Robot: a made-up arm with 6 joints. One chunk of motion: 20 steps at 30 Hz.
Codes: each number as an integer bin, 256 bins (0 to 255) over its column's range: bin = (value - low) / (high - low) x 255, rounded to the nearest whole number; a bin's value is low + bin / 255 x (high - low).
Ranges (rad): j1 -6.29..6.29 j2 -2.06..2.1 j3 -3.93..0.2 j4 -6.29..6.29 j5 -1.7..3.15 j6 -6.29..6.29
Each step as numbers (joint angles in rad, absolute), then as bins.
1 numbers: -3.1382 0.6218 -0.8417 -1.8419 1.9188 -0.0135
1 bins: 64 164 191 90 190 127
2 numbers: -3.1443 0.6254 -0.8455 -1.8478 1.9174 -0.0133
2 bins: 64 165 190 90 190 127
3 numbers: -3.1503 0.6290 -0.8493 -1.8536 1.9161 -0.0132
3 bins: 64 165 190 90 190 127
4 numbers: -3.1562 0.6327 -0.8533 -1.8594 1.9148 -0.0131
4 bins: 64 165 190 90 190 127
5 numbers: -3.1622 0.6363 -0.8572 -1.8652 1.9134 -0.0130
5 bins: 63 165 190 90 190 127
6 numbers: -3.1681 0.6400 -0.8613 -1.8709 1.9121 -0.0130
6 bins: 63 166 189 90 190 127
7 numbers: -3.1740 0.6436 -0.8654 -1.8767 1.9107 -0.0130
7 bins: 63 166 189 89 190 127
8 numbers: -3.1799 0.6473 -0.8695 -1.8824 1.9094 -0.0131
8 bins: 63 166 189 89 190 127
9 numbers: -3.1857 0.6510 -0.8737 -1.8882 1.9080 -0.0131
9 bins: 63 166 189 89 190 127
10 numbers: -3.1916 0.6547 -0.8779 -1.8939 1.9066 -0.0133
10 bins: 63 166 188 89 190 127
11 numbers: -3.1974 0.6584 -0.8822 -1.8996 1.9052 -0.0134
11 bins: 63 167 188 89 190 127
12 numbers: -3.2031 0.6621 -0.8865 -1.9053 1.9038 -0.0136
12 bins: 63 167 188 89 189 127
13 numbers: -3.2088 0.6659 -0.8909 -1.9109 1.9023 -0.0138
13 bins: 62 167 188 89 189 127
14 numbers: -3.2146 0.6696 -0.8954 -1.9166 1.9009 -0.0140
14 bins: 62 167 187 89 189 127
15 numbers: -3.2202 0.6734 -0.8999 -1.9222 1.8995 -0.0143
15 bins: 62 168 187 89 189 127
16 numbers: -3.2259 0.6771 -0.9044 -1.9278 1.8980 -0.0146
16 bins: 62 168 187 88 189 127
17 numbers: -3.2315 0.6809 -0.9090 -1.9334 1.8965 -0.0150
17 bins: 62 168 187 88 189 127
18 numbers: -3.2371 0.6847 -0.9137 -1.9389 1.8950 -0.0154
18 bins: 62 168 186 88 189 127
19 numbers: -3.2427 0.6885 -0.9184 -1.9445 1.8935 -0.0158
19 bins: 62 168 186 88 189 127
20 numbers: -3.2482 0.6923 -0.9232 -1.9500 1.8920 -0.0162
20 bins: 62 169 186 88 189 127
